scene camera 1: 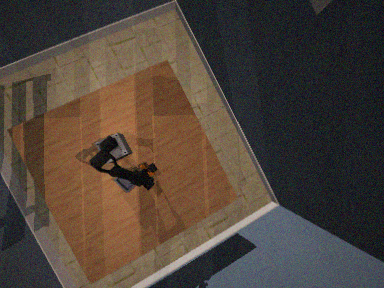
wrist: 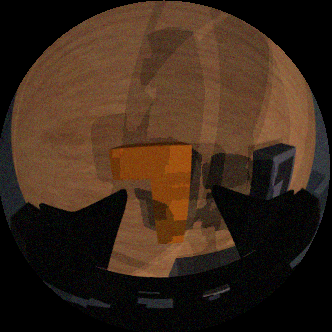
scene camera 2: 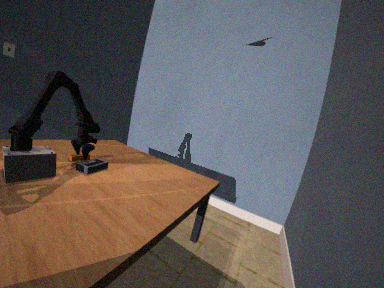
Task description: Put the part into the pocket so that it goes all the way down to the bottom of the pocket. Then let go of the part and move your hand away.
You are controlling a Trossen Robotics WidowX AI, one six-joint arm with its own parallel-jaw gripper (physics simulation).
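Where they show: gripper, fingertip midpoint: [scene camera 1: 146,171] [wrist: 170,191] [scene camera 2: 81,157]; arm's base at its link origin: [scene camera 1: 112,143] [scene camera 2: 20,149].
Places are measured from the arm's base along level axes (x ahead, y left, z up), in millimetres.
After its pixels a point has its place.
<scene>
The orange L-shaped part [scene camera 1: 145,165] {x 239, y 120, z -86 mm} [scene camera 2: 74,158] {x 239, y 86, z -90 mm} [wrist: 172,165] {x 317, y 111, z -75 mm} lies flat on the table. My gripper [scene camera 1: 149,175] {x 284, y 106, z -93 mm} [scene camera 2: 81,151] {x 284, y 106, z -93 mm} [wrist: 170,191] {x 284, y 106, z -93 mm} is open and low over the part. In the wrist view, the part's long leg reaches back between the two black fingers, with gaps on both sides, and its short arm points left beyond the fingertips. The dark grey block with the pocket [scene camera 1: 124,185] {x 311, y -88, z -98 mm} [scene camera 2: 92,166] {x 266, y -118, z -70 mm} [wrist: 270,172] {x 321, y -5, z -70 mm} stands on the table to the right of the part in the wrist view, partly hidden by the right finger. The pocket's inside is mostly in shadow.
The wooden table [scene camera 1: 185,165] {x 375, y 400, z -105 mm} [scene camera 2: 125,215] {x 222, y -507, z -104 mm} [wrist: 75,100] {x 378, y 229, z -105 mm} carries the arm's grey base box [scene camera 1: 121,144] {x 31, y 52, z -4 mm} [scene camera 2: 30,166] {x 25, y -99, z -47 mm} [wrist: 205,262] {x 110, y 4, z -81 mm}, which shows at the bottom of the wrist view. Shadows of the arm fall across the table around the part.
</scene>
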